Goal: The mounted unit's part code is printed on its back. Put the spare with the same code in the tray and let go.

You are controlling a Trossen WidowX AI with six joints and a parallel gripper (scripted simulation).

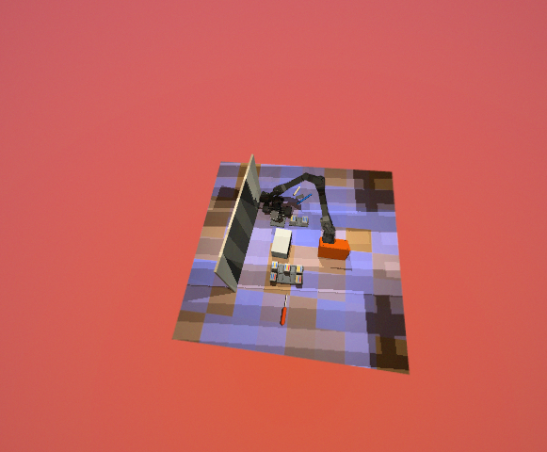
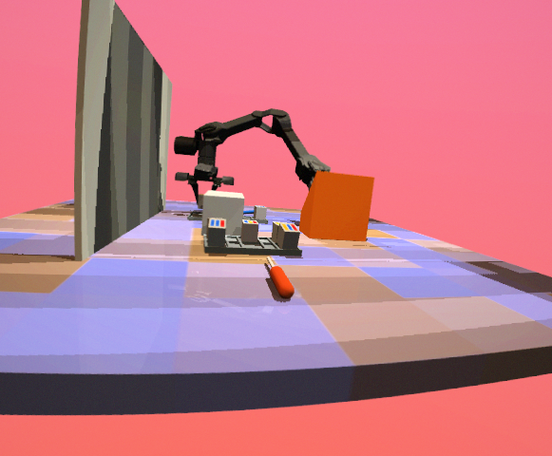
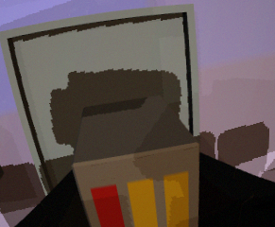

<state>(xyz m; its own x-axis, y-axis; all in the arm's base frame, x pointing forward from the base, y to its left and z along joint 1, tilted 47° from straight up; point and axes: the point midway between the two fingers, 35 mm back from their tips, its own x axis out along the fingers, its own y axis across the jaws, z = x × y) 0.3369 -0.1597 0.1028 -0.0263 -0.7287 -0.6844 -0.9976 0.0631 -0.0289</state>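
My gripper tip is now 2 cm below the spare. The rest, counted from my gripper tip: grey mounted unit: 21 cm to the left, 5 cm behind, 1 cm above; flat grey tray: 4 cm below, 1 cm behind; tall grey panel: 18 cm to the left, 18 cm above, 17 cm ahead.
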